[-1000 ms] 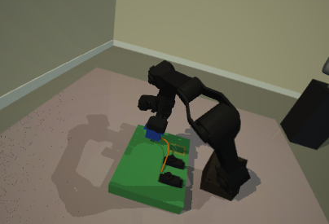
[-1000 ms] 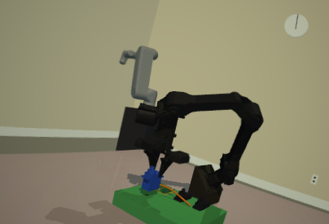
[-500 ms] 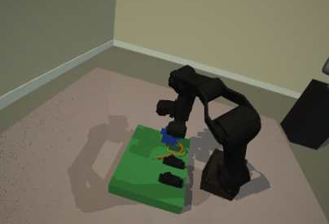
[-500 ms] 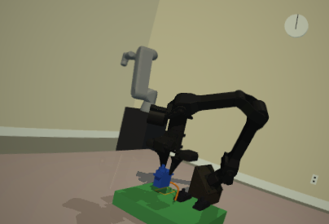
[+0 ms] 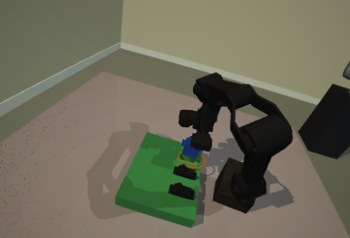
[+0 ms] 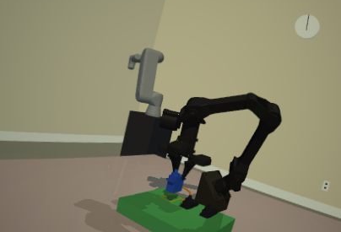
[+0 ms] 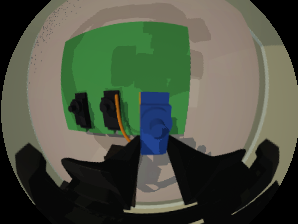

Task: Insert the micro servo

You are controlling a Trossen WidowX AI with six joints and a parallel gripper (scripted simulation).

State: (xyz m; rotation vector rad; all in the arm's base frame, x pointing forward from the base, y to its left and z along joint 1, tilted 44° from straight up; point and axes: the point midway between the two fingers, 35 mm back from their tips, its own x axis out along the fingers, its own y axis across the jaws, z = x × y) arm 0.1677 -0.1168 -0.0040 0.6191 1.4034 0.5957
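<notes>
My gripper tip is now 120 mm short of the green deck, 80 mm to the right of it and 100 mm above it.
</notes>
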